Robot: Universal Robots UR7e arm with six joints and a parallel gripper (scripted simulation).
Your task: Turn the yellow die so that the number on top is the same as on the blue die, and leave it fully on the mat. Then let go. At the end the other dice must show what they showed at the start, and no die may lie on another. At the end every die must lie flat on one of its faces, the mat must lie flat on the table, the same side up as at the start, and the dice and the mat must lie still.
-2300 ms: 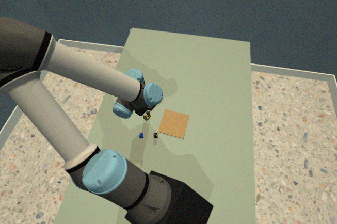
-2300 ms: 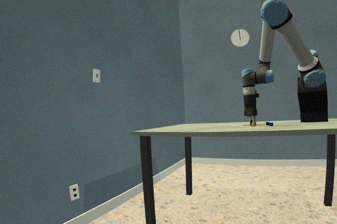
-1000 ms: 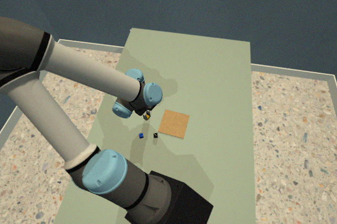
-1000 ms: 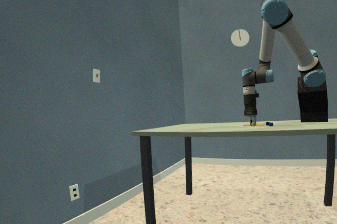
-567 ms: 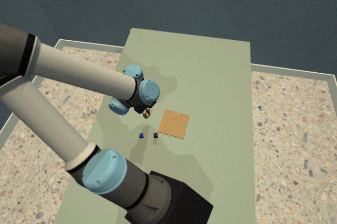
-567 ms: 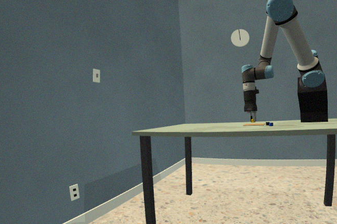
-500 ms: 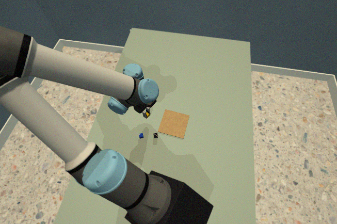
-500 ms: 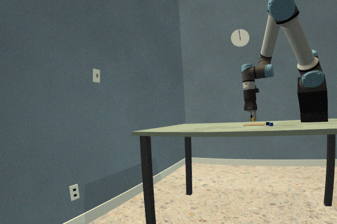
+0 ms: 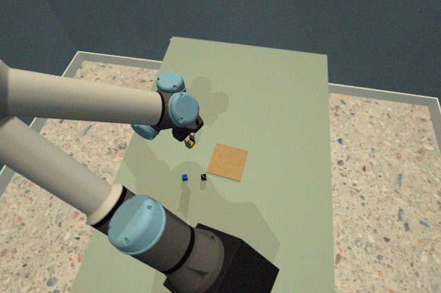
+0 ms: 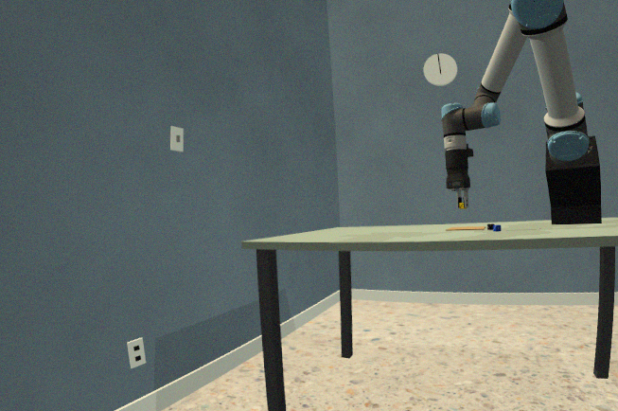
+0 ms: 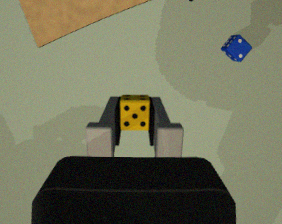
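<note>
Right now my hand is 150 mm to the left of the tan mat and 100 mm above it. From my hand the other things lie so: blue die: 110 mm behind, 90 mm below; black die: 90 mm below, 90 mm behind, 70 mm to the right; yellow die: 10 mm below.
</note>
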